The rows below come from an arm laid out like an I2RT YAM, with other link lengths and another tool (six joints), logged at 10 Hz.
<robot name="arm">
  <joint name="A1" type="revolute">
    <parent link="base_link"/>
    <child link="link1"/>
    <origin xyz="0 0 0.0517"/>
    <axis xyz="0 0 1"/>
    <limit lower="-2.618" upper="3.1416"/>
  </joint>
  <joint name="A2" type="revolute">
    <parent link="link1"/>
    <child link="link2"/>
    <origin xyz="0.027 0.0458 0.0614"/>
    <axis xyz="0 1 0"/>
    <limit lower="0" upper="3.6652"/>
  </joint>
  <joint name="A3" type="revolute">
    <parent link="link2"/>
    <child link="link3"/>
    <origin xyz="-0.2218 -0.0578 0"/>
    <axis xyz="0 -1 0"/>
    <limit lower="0" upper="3.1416"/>
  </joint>
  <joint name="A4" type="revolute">
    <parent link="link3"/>
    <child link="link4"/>
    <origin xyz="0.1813 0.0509 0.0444"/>
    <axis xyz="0 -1 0"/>
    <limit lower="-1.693" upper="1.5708"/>
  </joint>
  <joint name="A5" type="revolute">
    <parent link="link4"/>
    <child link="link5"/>
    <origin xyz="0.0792 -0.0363 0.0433"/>
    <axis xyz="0 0 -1"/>
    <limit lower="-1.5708" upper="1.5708"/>
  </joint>
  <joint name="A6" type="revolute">
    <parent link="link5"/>
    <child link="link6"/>
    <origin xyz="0.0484 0 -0.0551"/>
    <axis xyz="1 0 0"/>
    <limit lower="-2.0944" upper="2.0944"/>
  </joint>
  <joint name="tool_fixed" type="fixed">
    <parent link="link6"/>
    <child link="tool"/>
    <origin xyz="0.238 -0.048 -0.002" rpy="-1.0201 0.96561 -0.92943"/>
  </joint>
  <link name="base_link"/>
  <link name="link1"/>
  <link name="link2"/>
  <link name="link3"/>
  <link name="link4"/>
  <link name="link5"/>
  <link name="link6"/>
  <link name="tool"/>
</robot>
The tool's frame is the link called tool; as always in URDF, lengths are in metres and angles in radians.
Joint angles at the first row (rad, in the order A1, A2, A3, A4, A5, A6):
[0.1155, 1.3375, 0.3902, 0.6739, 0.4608, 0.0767]
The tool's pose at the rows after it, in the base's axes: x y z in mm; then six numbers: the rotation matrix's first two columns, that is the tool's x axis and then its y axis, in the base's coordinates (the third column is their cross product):
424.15, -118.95, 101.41, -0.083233, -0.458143, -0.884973, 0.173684, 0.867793, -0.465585
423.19, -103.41, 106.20, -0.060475, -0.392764, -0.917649, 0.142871, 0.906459, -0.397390
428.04, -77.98, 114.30, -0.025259, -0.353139, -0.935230, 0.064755, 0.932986, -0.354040
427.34, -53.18, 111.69, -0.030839, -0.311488, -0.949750, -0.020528, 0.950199, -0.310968
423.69, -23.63, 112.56, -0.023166, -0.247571, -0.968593, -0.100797, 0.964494, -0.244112
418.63, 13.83, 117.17, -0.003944, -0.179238, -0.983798, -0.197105, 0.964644, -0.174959
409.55, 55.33, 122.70, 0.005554, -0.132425, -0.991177, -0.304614, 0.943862, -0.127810
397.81, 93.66, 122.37, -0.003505, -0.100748, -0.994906, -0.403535, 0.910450, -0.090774
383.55, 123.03, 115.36, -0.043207, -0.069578, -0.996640, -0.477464, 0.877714, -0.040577
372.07, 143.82, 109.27, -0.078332, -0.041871, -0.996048, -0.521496, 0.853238, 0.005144
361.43, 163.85, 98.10, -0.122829, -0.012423, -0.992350, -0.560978, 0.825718, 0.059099
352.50, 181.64, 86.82, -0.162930, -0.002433, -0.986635, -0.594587, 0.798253, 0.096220
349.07, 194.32, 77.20, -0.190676, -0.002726, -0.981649, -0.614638, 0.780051, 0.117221
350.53, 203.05, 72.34, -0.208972, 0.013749, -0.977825, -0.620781, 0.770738, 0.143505
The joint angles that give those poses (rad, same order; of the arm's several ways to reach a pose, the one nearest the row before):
[0.1056, 1.2530, 0.4517, 0.4694, 0.4437, 0.1442]
[0.1067, 1.1689, 0.4922, 0.3345, 0.3840, 0.2074]
[0.1063, 1.1062, 0.5343, 0.2328, 0.2871, 0.2228]
[0.1074, 1.0680, 0.5873, 0.1083, 0.1970, 0.2431]
[0.1178, 1.0213, 0.6228, 0.0126, 0.1069, 0.2831]
[0.1411, 0.9735, 0.6429, -0.0502, 0.0100, 0.3205]
[0.1902, 0.9359, 0.6702, -0.1145, -0.0656, 0.3419]
[0.2458, 0.9214, 0.6916, -0.1631, -0.1239, 0.3567]
[0.2849, 0.9231, 0.7167, -0.2190, -0.1783, 0.3816]
[0.3177, 0.9272, 0.7270, -0.2465, -0.2111, 0.4118]
[0.3396, 0.9465, 0.7188, -0.2441, -0.2563, 0.4434]
[0.3672, 0.9786, 0.7149, -0.2357, -0.2858, 0.4621]
[0.3905, 1.0222, 0.7140, -0.2125, -0.2983, 0.4728]
[0.3958, 1.0627, 0.7116, -0.1737, -0.3157, 0.4922]

